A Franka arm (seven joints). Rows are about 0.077 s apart.
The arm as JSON. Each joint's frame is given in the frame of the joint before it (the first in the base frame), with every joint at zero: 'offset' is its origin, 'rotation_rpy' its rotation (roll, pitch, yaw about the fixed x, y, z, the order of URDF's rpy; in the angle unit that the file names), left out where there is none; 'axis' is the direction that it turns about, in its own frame. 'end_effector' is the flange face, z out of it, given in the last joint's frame.
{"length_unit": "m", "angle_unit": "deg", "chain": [
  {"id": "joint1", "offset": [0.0, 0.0, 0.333], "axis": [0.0, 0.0, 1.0]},
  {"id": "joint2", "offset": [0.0, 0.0, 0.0], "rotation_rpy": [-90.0, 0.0, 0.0], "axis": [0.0, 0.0, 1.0]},
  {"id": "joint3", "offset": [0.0, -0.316, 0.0], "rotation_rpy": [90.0, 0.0, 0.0], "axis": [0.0, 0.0, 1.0]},
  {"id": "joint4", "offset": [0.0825, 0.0, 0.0], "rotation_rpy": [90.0, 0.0, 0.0], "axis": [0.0, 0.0, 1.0]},
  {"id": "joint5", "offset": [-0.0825, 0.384, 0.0], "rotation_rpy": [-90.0, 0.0, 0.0], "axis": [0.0, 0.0, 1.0]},
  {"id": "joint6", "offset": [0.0, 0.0, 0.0], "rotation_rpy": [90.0, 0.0, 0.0], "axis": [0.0, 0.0, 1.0]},
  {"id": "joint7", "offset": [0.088, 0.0, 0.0], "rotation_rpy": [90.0, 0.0, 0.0], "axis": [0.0, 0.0, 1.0]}
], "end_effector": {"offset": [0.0, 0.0, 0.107]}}
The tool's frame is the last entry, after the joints.
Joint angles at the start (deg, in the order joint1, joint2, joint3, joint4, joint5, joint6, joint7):
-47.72, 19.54, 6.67, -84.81, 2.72, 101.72, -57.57
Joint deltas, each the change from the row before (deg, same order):
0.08, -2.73, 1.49, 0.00, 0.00, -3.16, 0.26
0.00, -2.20, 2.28, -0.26, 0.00, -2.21, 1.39
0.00, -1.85, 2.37, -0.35, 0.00, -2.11, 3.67
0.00, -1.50, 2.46, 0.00, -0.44, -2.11, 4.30
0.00, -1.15, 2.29, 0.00, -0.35, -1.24, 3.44
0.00, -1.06, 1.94, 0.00, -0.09, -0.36, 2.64
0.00, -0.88, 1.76, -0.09, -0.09, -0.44, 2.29
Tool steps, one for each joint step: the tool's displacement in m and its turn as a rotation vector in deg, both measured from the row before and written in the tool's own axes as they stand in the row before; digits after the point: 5 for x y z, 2 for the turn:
0.00782, -0.02309, -0.02474, 0.49, -0.23, -1.47
0.01406, -0.02500, -0.01716, 0.43, -0.09, -1.00
0.01446, -0.02497, -0.01215, 0.65, -0.40, 1.21
0.01355, -0.02467, -0.01083, 0.29, -0.85, 1.73
0.01218, -0.02201, -0.00848, -0.14, -0.46, 1.08
0.01028, -0.01913, -0.00892, -0.58, 0.25, 0.64
0.00859, -0.01757, -0.00630, -0.34, 0.02, 0.49

